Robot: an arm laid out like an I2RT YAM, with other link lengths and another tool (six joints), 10 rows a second.
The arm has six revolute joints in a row. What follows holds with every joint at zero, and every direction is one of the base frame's.
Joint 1 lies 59.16 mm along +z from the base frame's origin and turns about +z.
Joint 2 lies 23.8 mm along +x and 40.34 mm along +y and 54.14 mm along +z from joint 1 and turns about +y.
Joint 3 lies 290.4 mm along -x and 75.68 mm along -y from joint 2 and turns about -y.
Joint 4 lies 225.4 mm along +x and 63.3 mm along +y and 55.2 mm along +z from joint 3 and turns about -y.
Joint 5 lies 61.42 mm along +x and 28.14 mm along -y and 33.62 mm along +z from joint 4 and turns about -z.
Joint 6 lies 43.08 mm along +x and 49 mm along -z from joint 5 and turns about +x.
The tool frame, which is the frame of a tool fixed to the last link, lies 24 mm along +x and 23 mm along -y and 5 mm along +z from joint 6; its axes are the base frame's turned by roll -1.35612, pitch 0.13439 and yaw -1.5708 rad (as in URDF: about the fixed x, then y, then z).
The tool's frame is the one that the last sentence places.
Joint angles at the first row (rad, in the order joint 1, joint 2, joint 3, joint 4, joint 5, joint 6):
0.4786, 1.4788, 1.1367, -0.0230, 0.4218, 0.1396
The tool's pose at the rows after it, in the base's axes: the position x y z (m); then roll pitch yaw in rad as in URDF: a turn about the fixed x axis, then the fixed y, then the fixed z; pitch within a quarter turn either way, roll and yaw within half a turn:
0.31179 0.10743 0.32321 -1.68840 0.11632 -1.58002
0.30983 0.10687 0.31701 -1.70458 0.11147 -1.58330
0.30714 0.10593 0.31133 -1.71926 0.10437 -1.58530
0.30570 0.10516 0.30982 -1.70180 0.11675 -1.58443
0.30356 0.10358 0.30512 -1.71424 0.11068 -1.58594
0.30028 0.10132 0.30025 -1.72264 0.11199 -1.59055
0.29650 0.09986 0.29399 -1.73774 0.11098 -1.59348
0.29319 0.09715 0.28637 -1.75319 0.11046 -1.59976
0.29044 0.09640 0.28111 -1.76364 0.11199 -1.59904
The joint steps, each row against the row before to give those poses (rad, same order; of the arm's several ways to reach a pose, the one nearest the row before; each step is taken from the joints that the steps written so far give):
0.0030, -0.0077, -0.0184, 0.0122, 0.0031, 0.0046
0.0016, -0.0015, -0.0200, 0.0001, 0.0015, 0.0046
0.0015, -0.0046, -0.0214, 0.0000, 0.0016, 0.0015
0.0000, -0.0077, -0.0215, 0.0337, 0.0000, 0.0031
-0.0015, -0.0046, -0.0184, 0.0000, -0.0016, 0.0000
-0.0015, -0.0092, -0.0245, 0.0061, 0.0001, 0.0061
0.0015, -0.0077, -0.0260, 0.0015, 0.0000, 0.0076
-0.0031, -0.0061, -0.0307, 0.0077, -0.0016, 0.0077
0.0015, -0.0046, -0.0216, 0.0062, -0.0031, 0.0062

